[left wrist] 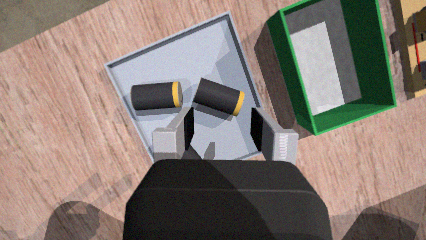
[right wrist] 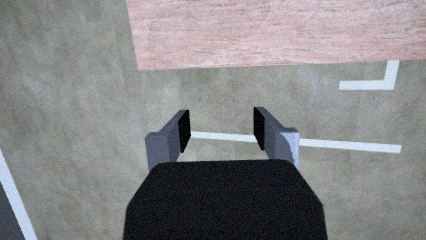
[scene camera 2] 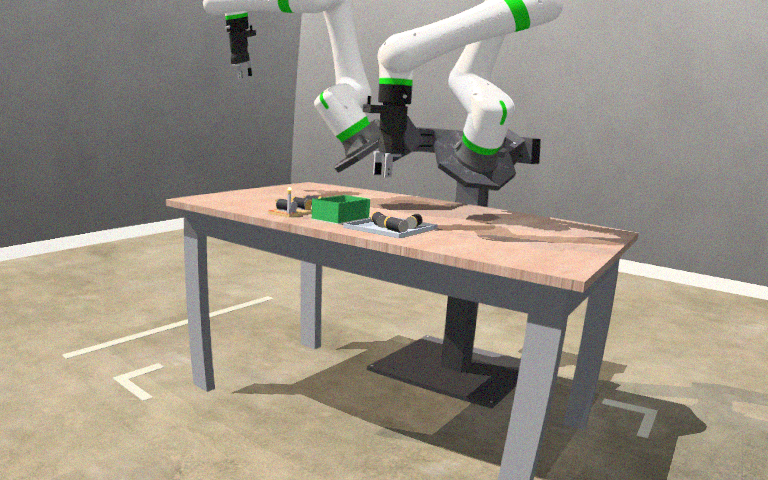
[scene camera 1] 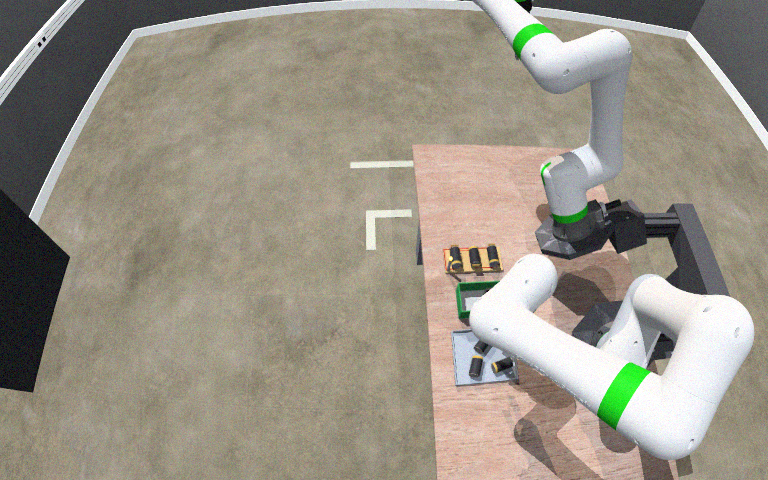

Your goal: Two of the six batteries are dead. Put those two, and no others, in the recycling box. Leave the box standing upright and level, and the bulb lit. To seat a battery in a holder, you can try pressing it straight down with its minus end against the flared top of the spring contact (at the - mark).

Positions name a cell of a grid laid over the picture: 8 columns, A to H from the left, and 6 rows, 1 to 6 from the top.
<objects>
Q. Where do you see a grey tray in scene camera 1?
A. At E5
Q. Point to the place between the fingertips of my left gripper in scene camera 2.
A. D3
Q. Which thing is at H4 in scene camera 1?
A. A dark mount.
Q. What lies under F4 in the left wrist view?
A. My left gripper.
</objects>
